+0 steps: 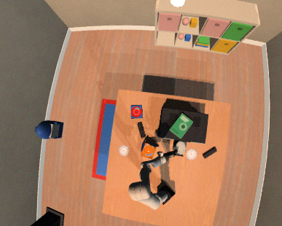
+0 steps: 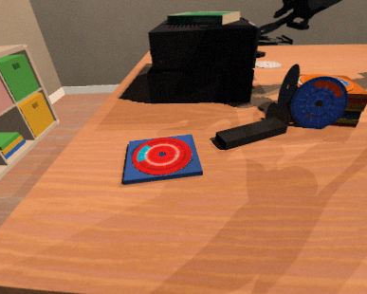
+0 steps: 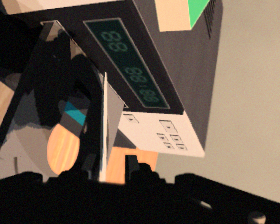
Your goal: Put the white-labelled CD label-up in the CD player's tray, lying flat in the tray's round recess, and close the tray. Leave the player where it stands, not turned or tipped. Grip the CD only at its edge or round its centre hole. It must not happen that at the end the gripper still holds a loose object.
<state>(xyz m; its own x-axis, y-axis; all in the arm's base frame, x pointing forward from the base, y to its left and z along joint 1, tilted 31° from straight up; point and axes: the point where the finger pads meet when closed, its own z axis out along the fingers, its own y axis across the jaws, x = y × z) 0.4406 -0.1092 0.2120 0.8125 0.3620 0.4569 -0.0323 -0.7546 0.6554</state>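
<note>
Now: hand 50 mm to the left of the cd, 40 mm above it and 30 mm short of it. The rest, counted from my hand: green book (240 mm ahead, 10 mm to the right, 10 mm above).
</note>
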